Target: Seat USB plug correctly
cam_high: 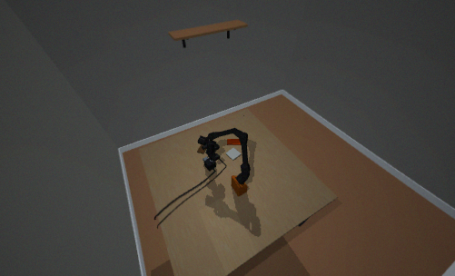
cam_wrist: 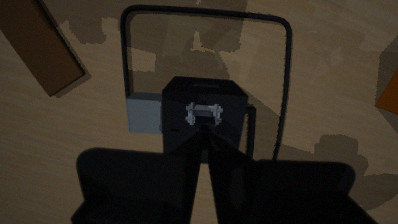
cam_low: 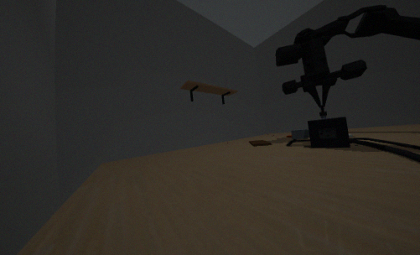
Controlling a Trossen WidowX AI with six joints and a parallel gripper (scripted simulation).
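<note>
The metal USB plug is 2 cm below my gripper tip. Also, from my gripper tip: flat brown plate: 23 cm ahead, 11 cm below, 2 cm to the right.
</note>
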